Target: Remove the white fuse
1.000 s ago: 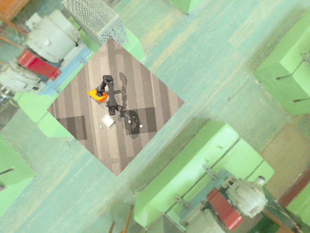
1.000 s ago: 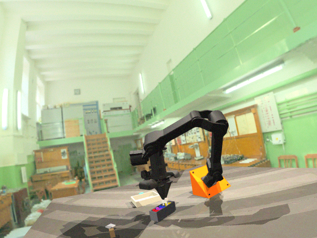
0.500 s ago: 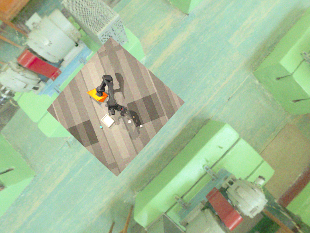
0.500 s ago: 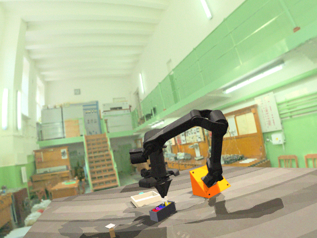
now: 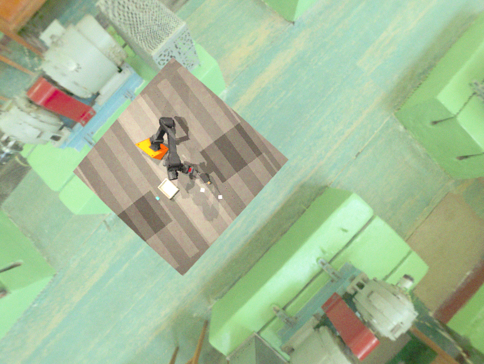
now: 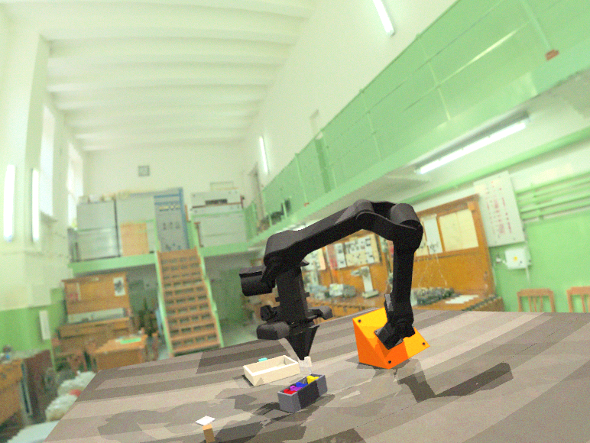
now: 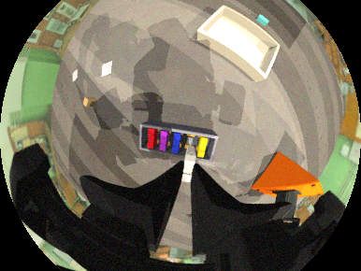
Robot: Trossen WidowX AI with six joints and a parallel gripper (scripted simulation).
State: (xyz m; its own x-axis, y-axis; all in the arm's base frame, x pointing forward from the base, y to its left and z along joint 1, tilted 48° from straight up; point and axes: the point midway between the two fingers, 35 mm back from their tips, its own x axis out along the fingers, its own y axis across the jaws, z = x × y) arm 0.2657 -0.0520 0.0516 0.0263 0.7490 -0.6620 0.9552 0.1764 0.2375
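My gripper tip is 21 cm to the left of the cream tray and 9 cm above it. Also, from my gripper tip: white fuse (1 cm below).
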